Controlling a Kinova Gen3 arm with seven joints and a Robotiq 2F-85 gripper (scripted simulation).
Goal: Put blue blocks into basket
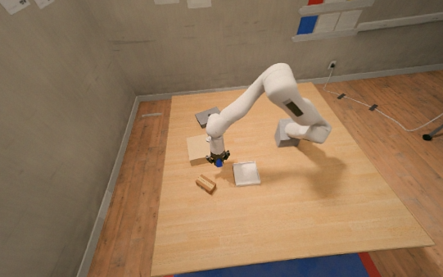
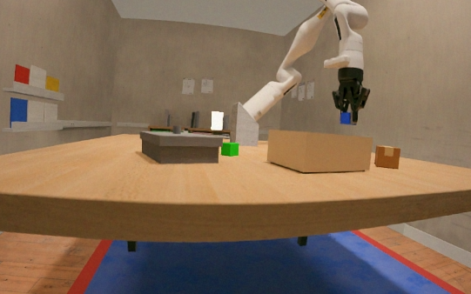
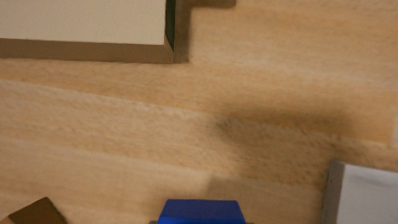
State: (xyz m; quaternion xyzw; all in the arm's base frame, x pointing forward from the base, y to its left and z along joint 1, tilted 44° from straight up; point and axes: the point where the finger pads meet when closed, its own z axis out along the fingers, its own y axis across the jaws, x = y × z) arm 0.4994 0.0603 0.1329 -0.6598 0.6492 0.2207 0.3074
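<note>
The white basket lies 150 mm behind my hand, 120 mm below it and 50 mm to the left of it. The rest, counted from my hand: brown cardboard box: 100 mm ahead, 90 mm below, 70 mm to the left; then red block: 110 mm below, 90 mm to the left, 80 mm ahead; then drawer: 180 mm to the right, 90 mm below, 80 mm ahead.
</note>
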